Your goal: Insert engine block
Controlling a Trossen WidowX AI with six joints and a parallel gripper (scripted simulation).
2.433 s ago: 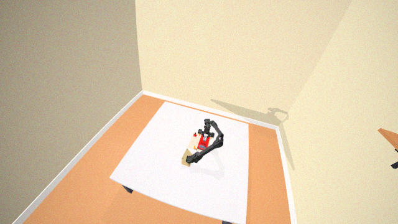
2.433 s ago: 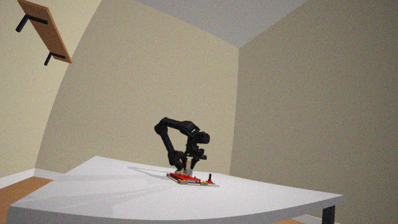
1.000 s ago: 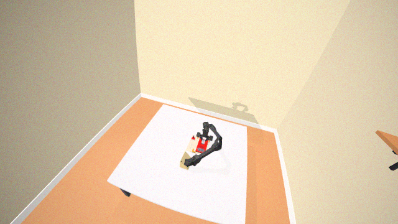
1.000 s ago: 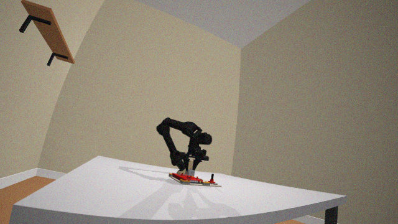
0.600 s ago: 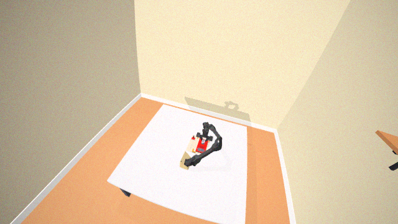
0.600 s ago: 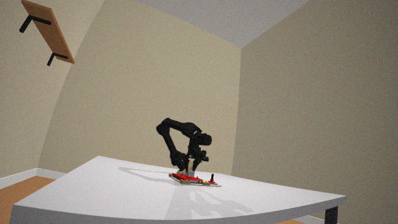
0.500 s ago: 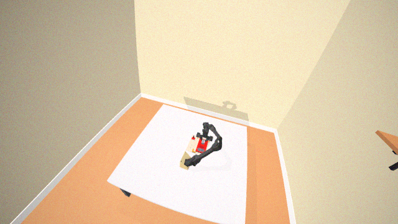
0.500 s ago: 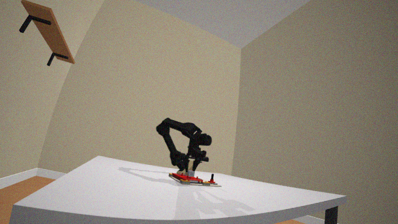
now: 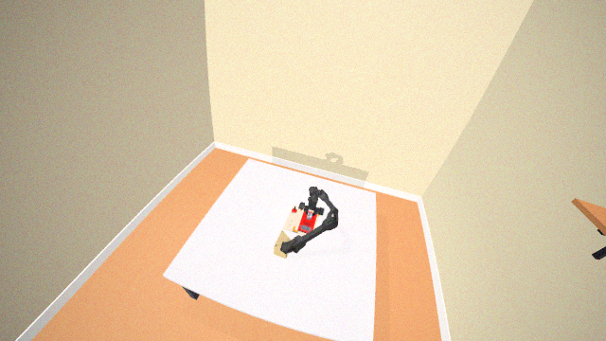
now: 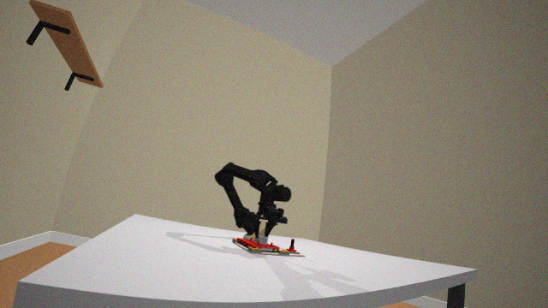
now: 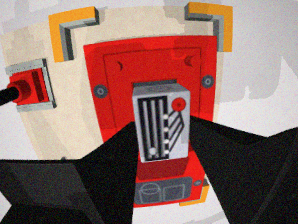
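Now: gripper tip 40 mm above the tan board, 30 mm to the right of it and 20 mm past it. Also, from my gripper tip: engine block 10 mm below.
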